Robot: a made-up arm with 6 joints. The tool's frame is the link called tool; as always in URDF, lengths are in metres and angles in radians. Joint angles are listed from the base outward.
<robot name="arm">
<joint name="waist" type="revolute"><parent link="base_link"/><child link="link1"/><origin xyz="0.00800 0.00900 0.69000"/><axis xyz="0 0 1"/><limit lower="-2.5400" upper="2.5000"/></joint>
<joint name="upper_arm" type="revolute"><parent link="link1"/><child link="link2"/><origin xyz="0.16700 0.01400 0.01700"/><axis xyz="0 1 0"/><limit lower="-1.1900" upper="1.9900"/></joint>
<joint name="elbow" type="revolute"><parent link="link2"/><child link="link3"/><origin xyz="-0.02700 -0.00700 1.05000"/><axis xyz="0 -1 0"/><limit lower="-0.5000" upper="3.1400"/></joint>
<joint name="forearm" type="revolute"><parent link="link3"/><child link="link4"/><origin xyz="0.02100 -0.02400 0.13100"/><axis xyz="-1 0 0"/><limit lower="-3.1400" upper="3.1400"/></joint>
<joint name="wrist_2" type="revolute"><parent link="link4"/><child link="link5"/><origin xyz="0.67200 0.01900 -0.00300"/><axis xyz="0 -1 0"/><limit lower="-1.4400" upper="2.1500"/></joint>
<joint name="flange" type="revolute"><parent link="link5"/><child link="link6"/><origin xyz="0.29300 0.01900 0.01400"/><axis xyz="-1 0 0"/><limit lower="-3.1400" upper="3.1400"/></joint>
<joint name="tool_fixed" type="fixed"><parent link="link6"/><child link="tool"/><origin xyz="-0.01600 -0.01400 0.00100" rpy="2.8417 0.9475 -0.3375"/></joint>
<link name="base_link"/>
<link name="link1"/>
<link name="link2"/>
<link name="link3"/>
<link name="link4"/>
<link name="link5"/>
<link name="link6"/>
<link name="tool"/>
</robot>
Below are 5 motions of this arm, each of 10 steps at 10 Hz.
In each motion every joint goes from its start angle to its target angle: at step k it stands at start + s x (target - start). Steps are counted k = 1, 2, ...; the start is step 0. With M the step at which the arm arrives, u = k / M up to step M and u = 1 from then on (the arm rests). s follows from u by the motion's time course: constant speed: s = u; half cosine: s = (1 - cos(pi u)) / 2; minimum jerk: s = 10 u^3 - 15 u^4 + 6 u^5.
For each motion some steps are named. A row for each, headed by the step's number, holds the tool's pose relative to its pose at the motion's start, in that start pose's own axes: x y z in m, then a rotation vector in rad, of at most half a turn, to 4 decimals.
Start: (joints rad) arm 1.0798 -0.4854 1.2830 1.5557 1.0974 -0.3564
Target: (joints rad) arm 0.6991 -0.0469 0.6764 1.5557 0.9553 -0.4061
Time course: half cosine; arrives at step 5
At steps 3, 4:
3: 0.0286 -0.8665 0.2369 -0.1710 -0.2869 -0.6814
4: -0.0923 -1.1373 0.4123 -0.2452 -0.4415 -0.9220

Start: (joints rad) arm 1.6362 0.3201 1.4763 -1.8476 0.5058 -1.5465
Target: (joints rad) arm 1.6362 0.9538 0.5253 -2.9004 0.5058 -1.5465
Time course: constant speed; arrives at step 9
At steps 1, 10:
1: -0.1858 -0.0088 -0.1751 0.0081 0.2067 -0.0429
10: -1.9311 -0.4526 -0.3447 -0.5708 1.5800 -0.7427

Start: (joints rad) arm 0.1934 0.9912 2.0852 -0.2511 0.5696 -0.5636
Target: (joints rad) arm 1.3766 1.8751 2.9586 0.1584 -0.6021 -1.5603
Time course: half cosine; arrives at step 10
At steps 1, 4, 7, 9, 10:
1: 0.0160 -0.0161 0.0418 0.0315 -0.0345 -0.0290
4: 0.1104 -0.3694 0.5803 0.4479 -0.4800 -0.3902
7: -0.2071 -1.1030 1.1221 1.0120 -1.1096 -0.7662
9: -0.4793 -1.3770 1.2292 1.2210 -1.3741 -0.8458
10: -0.5209 -1.4098 1.2384 1.2478 -1.4101 -0.8524

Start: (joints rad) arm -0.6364 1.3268 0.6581 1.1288 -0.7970 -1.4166
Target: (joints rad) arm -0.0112 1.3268 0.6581 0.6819 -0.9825 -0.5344
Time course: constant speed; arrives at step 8
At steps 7, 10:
7: -0.0769 -0.5522 0.8705 -0.7454 0.0533 0.6237
10: -0.0634 -0.5947 1.0136 -0.8576 0.0710 0.7202

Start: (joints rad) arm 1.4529 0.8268 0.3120 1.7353 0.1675 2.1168
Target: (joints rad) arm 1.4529 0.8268 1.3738 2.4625 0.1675 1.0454
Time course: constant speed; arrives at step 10
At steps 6, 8, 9, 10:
6: 0.1424 -0.3840 0.4256 -0.3053 -0.3877 -0.2942
8: 0.1374 -0.4656 0.6105 -0.3988 -0.5355 -0.3852
9: 0.1245 -0.4952 0.7070 -0.4438 -0.6133 -0.4288
10: 0.1045 -0.5167 0.8049 -0.4878 -0.6940 -0.4708

